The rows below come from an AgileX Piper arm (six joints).
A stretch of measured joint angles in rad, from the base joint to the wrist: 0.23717 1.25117 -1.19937 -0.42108 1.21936 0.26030; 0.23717 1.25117 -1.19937 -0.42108 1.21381 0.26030; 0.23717 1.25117 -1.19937 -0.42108 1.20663 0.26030; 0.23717 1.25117 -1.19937 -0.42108 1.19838 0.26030; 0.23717 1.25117 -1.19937 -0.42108 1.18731 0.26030; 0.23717 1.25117 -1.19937 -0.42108 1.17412 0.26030; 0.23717 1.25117 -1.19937 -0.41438 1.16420 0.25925; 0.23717 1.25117 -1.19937 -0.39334 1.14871 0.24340; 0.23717 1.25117 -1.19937 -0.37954 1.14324 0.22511; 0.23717 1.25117 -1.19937 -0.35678 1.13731 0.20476; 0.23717 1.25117 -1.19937 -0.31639 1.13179 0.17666; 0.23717 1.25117 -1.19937 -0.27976 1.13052 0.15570
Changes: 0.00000 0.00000 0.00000 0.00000 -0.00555 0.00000; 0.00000 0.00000 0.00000 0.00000 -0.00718 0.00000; 0.00000 0.00000 0.00000 0.00000 -0.00825 0.00000; 0.00000 0.00000 0.00000 0.00000 -0.01107 0.00000; 0.00000 0.00000 0.00000 0.00000 -0.01319 0.00000; 0.00000 0.00000 0.00000 0.00670 -0.00992 -0.00105; 0.00000 0.00000 0.00000 0.02104 -0.01549 -0.01585; 0.00000 0.00000 0.00000 0.01380 -0.00547 -0.01829; 0.00000 0.00000 0.00000 0.02276 -0.00593 -0.02035; 0.00000 0.00000 0.00000 0.04039 -0.00552 -0.02810; 0.00000 0.00000 0.00000 0.03663 -0.00127 -0.02096
